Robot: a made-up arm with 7 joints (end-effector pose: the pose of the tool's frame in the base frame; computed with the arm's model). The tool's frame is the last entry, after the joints. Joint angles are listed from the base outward.
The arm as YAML. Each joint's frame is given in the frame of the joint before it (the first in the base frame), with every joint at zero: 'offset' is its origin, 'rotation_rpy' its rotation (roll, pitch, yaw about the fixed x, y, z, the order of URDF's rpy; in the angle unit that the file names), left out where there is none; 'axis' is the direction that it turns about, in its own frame. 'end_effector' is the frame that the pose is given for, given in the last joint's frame.
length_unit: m
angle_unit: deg
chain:
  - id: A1
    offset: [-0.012, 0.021, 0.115]
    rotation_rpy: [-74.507, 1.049, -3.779]
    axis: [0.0, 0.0, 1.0]
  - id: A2
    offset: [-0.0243, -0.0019, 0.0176]
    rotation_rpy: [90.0, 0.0, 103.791]
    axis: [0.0, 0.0, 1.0]
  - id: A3
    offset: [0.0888, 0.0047, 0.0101]
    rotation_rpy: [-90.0, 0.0, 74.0]
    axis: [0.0, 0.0, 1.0]
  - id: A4
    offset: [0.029, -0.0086, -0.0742]
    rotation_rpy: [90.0, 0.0, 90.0]
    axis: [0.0, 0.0, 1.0]
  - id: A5
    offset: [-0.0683, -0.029, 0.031]
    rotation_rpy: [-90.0, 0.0, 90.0]
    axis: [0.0, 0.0, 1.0]
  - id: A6
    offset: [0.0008, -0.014, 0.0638]
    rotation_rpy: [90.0, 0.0, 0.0]
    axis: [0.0, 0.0, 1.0]
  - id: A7
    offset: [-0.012, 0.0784, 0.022]
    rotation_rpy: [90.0, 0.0, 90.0]
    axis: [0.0, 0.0, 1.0]
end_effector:
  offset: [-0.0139, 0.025, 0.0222]
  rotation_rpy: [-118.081, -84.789, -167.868]
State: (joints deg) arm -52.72 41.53 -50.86 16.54 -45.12 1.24 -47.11
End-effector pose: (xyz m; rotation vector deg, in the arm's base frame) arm 0.3271 0.1117 0.0390 2.49 -85.30 -17.57
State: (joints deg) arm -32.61 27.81 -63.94 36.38 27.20 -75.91 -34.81
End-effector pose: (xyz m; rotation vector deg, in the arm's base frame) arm 0.1743 0.0207 -0.0386 -51.54 -119.41 -58.54
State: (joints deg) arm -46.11 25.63 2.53 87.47 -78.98 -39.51 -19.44
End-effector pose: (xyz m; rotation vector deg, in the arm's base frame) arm 0.1019 0.3154 -0.1285 58.56 -42.18 110.71
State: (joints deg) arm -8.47 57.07 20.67 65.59 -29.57 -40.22 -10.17
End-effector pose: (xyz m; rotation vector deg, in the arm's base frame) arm 0.0030 0.4134 0.0916 111.36 -78.90 58.04
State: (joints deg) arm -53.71 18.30 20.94 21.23 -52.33 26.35 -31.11
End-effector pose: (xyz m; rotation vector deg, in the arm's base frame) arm 0.2934 0.2338 -0.0043 -8.40 -68.73 60.50
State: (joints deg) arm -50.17 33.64 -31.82 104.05 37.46 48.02 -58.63
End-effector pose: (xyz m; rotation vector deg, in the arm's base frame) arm 0.1665 0.3656 -0.0202 85.20 30.48 -43.65
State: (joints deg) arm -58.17 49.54 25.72 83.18 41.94 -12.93 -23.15
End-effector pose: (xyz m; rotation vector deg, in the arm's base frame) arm 0.1724 0.3689 0.0510 98.08 -70.97 9.02
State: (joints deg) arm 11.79 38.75 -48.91 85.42 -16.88 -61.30 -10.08
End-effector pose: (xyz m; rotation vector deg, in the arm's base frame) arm -0.0031 0.3121 -0.0961 61.97 -53.11 -23.71
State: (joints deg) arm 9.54 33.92 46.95 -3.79 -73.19 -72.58 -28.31
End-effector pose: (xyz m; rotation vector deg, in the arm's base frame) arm -0.0592 0.3658 0.0912 -33.23 123.56 -99.35
